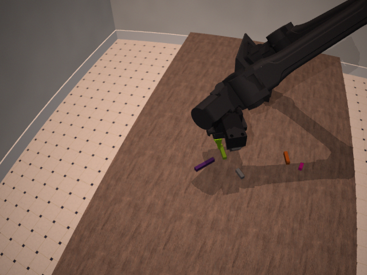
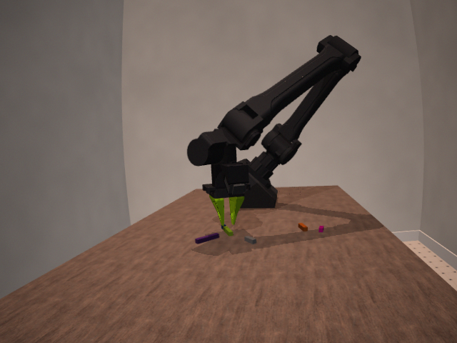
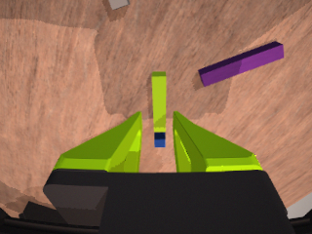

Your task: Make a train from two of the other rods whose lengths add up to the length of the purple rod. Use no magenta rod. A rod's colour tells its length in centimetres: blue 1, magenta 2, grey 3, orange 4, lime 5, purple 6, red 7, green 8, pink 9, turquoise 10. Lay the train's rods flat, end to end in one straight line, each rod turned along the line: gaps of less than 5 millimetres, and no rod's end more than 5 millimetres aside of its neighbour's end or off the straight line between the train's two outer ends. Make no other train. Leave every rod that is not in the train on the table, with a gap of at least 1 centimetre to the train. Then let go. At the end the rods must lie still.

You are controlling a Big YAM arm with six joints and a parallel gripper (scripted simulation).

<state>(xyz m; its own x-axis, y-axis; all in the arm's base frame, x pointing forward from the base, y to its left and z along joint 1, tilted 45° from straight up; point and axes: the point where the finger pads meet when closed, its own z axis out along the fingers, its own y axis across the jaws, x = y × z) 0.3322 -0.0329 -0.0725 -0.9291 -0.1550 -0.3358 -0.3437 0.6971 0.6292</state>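
The lime rod is 2 cm below my hand. The rest, counted from my hand: grey rod 7 cm ahead, 5 cm to the left, 2 cm below; then blue rod 3 cm behind, 2 cm below, 1 cm to the right; then purple rod 6 cm ahead, 4 cm to the right, 2 cm below.
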